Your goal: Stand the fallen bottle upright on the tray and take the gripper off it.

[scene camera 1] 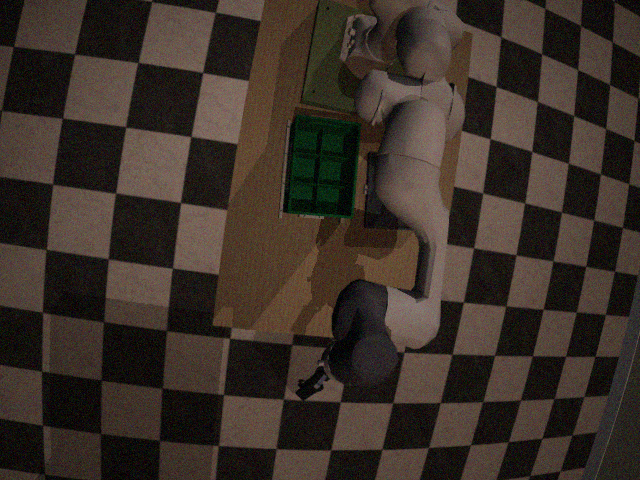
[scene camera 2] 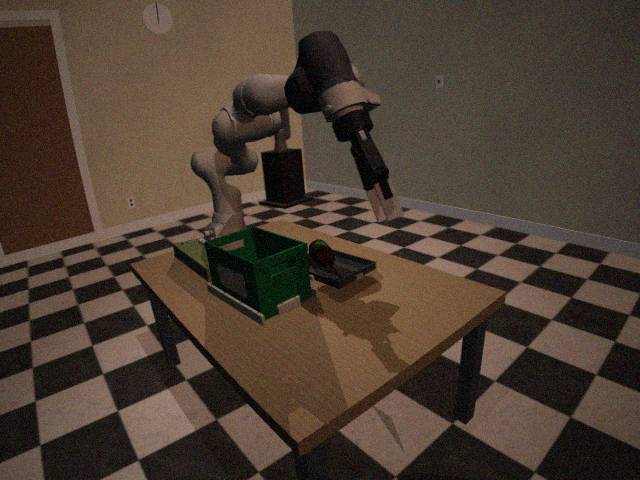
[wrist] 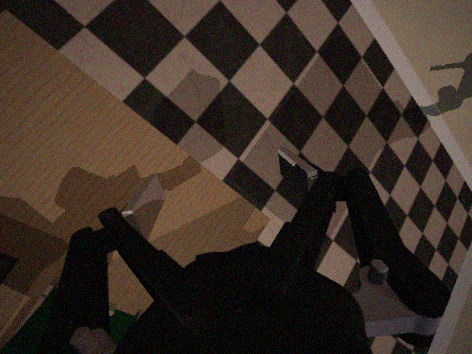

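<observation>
The bottle (scene camera 2: pixel 322 253), dark reddish brown with a green part, lies on its side on the tray in scene camera 2. In scene camera 1 it is hidden beneath the arm. The dark, shallow tray (scene camera 2: pixel 339 282) (scene camera 1: pixel 371 214) stands on the table beside the green crate, partly covered by the arm in scene camera 1. My gripper (scene camera 1: pixel 305 391) (scene camera 2: pixel 386 215) (wrist: pixel 220 173) is open and empty. It hangs high above and well away from the bottle, out past the table's near end in scene camera 1, with its fingers tilted downward.
A green crate (scene camera 1: pixel 356 170) (scene camera 2: pixel 283 267) with compartments stands beside the tray, with pale strips along its base. A green board (scene camera 1: pixel 325 77) (scene camera 2: pixel 191 253) lies near the arm's base. The wooden table (scene camera 1: pixel 258 268) (scene camera 2: pixel 413 310) (wrist: pixel 75 115) bears the arm's shadow.
</observation>
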